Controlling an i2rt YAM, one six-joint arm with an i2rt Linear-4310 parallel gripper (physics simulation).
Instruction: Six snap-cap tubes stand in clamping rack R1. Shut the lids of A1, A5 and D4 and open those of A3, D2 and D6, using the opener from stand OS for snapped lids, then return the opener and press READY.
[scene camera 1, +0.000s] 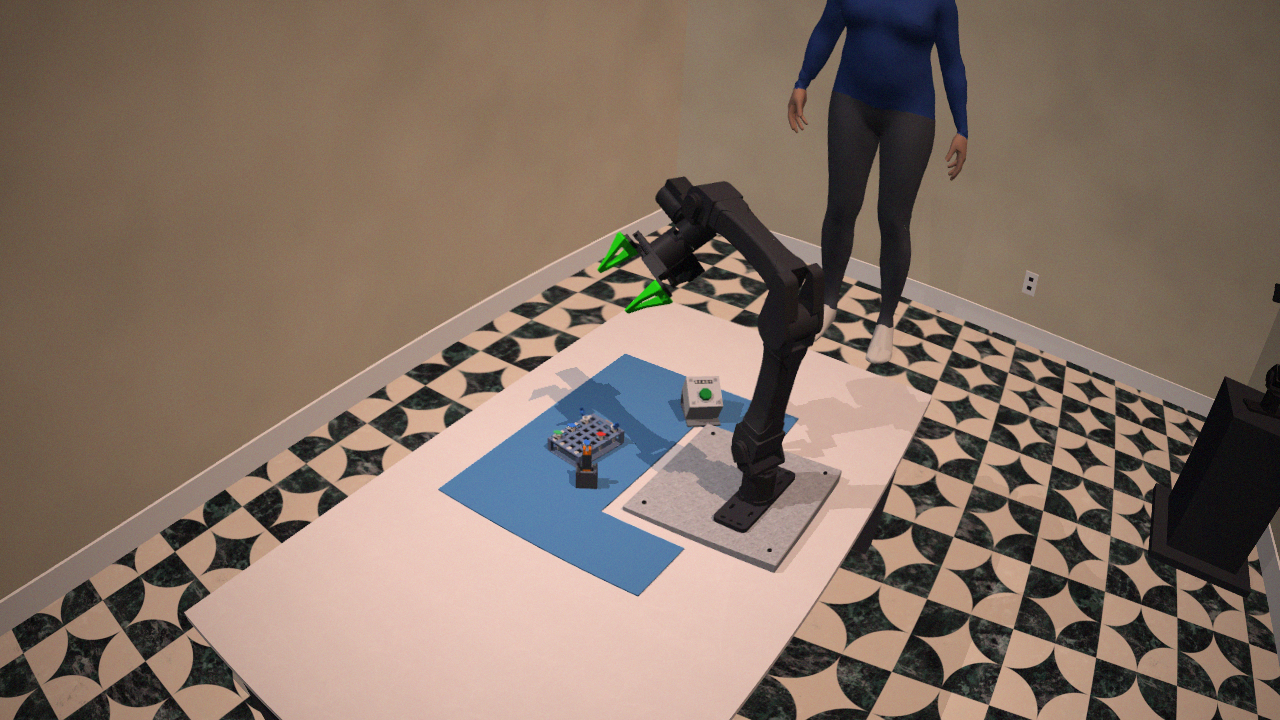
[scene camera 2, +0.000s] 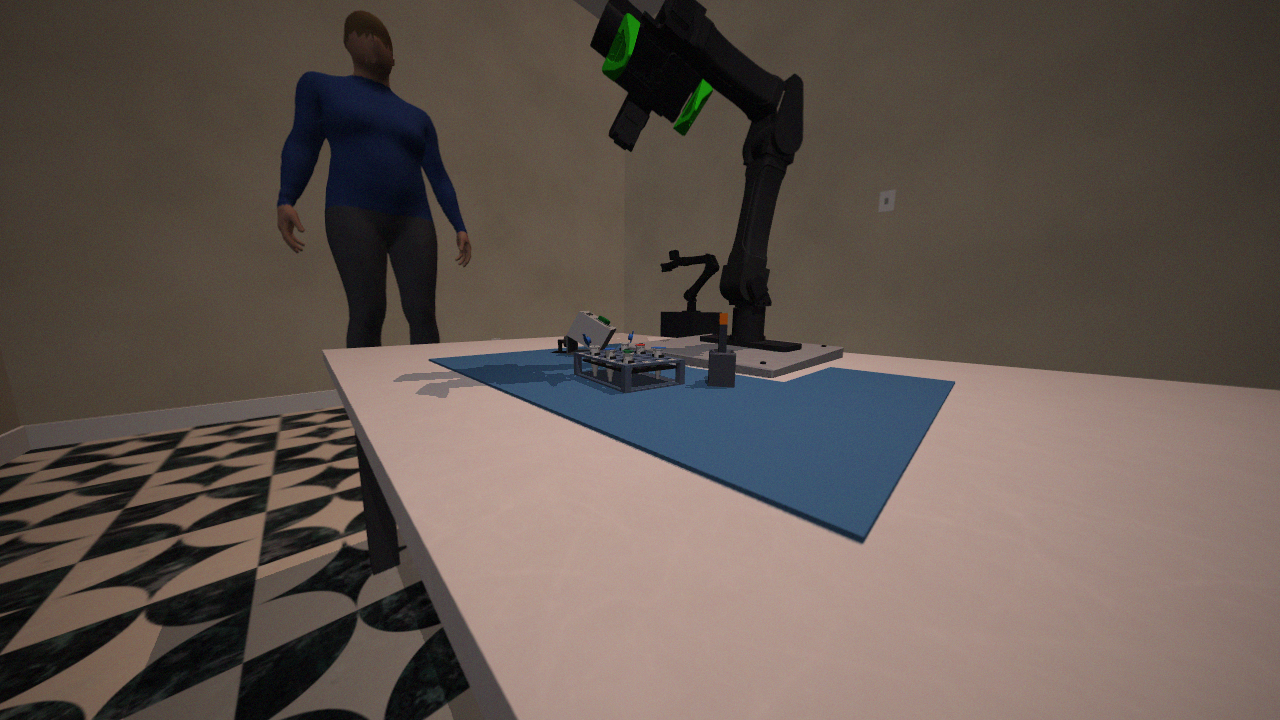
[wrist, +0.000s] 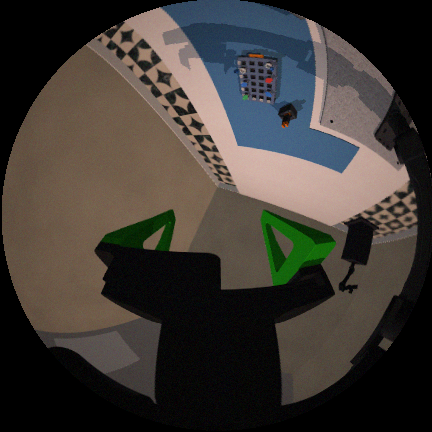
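Pixels of known places: gripper, fingertip midpoint: (scene camera 1: 612, 291) (scene camera 2: 661, 89) (wrist: 217, 214); arm's base, origin of the base link: (scene camera 1: 755, 498) (scene camera 2: 746, 344).
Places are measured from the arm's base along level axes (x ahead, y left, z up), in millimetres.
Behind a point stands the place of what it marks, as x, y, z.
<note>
My gripper (scene camera 1: 612, 290) @[308, 57, 335] (scene camera 2: 652, 95) @[308, 57, 335] (wrist: 217, 214) @[308, 57, 335] has green fingers, is open and empty, and hangs high above the table, well away from the rack. The grey rack R1 (scene camera 2: 628, 373) @[401, 113, 2] (wrist: 258, 84) @[355, 64, 11] stands on the blue mat with small tubes in it; it also shows in scene camera 1. Red, green and blue lids show, some blue ones tilted up. Lid states by slot are too small to tell. The opener (scene camera 1: 587, 455) @[279, 147, 52] (scene camera 2: 723, 329) @[289, 150, 47] (wrist: 285, 122) @[280, 137, 62], black with an orange tip, stands upright in the dark stand OS (scene camera 1: 586, 479) @[273, 156, 3] (scene camera 2: 721, 368) @[298, 156, 3] (wrist: 288, 112), beside the rack. The READY box (scene camera 1: 702, 400) @[231, -165, 40] (scene camera 2: 587, 329) @[276, -169, 31] has a green button (scene camera 1: 705, 394) @[231, -172, 49].
The blue mat (scene camera 1: 528, 501) @[327, 259, -19] (scene camera 2: 805, 447) @[403, 302, -19] (wrist: 280, 142) @[293, 288, -19] lies on the pale table (scene camera 1: 402, 573) @[355, 571, -22] (scene camera 2: 1029, 537) @[419, 401, -22]. The arm stands on a grey base plate (scene camera 1: 662, 501) @[137, 107, -7] (scene camera 2: 810, 356) @[35, 144, -6]. A person (scene camera 1: 881, 134) (scene camera 2: 375, 179) stands behind the table. A second small arm (scene camera 2: 702, 273) stands on a black pedestal (scene camera 1: 1208, 474) (wrist: 358, 242).
</note>
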